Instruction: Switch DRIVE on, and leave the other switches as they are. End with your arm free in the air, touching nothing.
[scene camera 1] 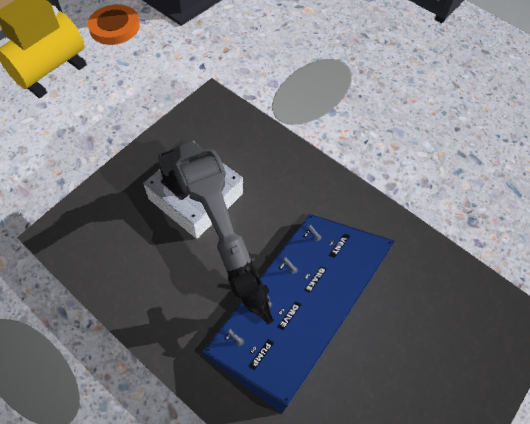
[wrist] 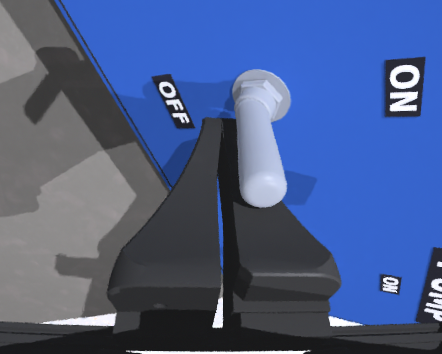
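The DRIVE lever [wrist: 260, 155] [scene camera 1: 269, 301] is light grey, partly hidden by the hand in the scene view. In the wrist view its base lies between the OFF label [wrist: 173, 102] and the ON label [wrist: 404, 87]; I cannot tell surely which way it leans. My gripper [wrist: 219, 136] [scene camera 1: 270, 321] is shut and holds nothing. Its fingertips are low over the panel, on the OFF side of the lever. The lever overlaps the right finger in the wrist view; contact is not certain. The PUMP [scene camera 1: 236, 338], BRAKE [scene camera 1: 290, 266] and VENT [scene camera 1: 314, 233] levers all tilt alike.
The blue panel [scene camera 1: 325, 320] lies on a dark mat [scene camera 1: 440, 320]. My arm's base stands on a white block [scene camera 1: 197, 225] up-left of the panel. A yellow cylinder [scene camera 1: 45, 57] and an orange ring [scene camera 1: 113, 37] lie far off at the top left.
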